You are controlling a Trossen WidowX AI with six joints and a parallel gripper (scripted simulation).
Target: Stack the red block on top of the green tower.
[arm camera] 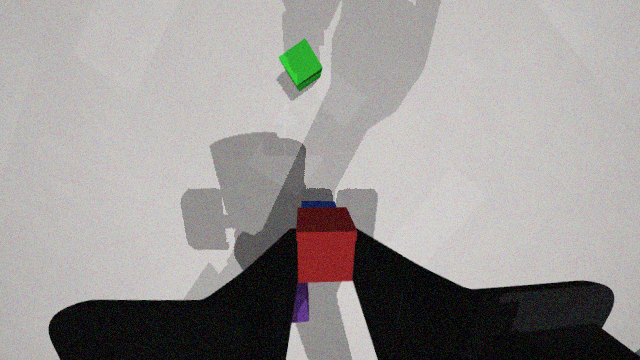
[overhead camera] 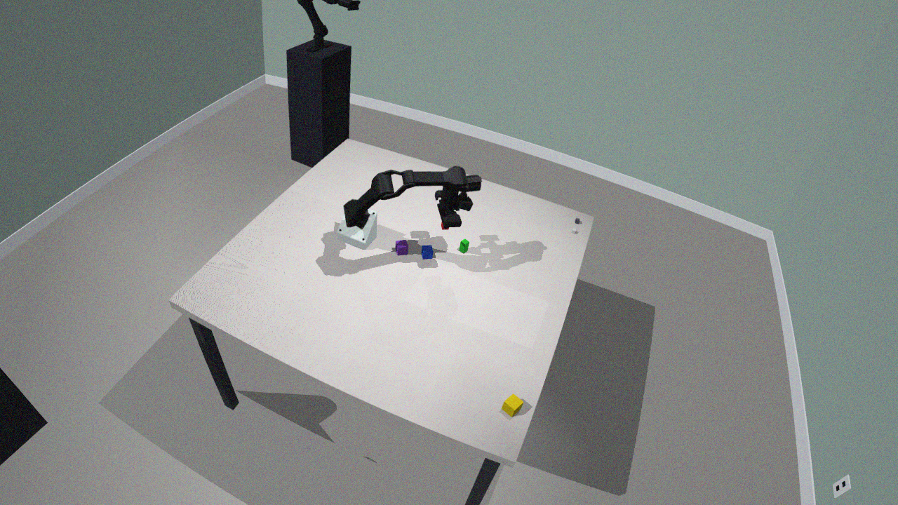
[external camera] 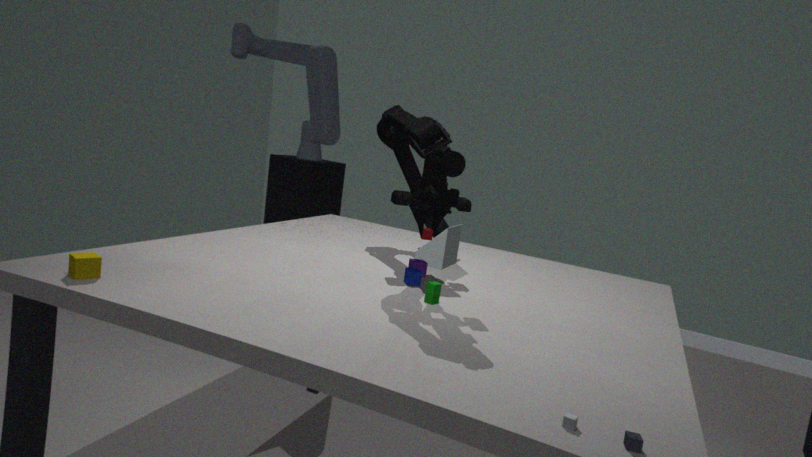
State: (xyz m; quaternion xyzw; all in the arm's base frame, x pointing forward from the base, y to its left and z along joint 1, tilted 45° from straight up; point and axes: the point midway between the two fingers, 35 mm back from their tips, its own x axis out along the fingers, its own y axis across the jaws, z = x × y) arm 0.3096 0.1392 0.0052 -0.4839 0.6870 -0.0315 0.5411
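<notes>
Right now my gripper tip is 12 cm above the blue cube, 4 cm to the left of it and 4 cm past it. From my gripper tip the other things lie so: red block 1 cm above.
</notes>
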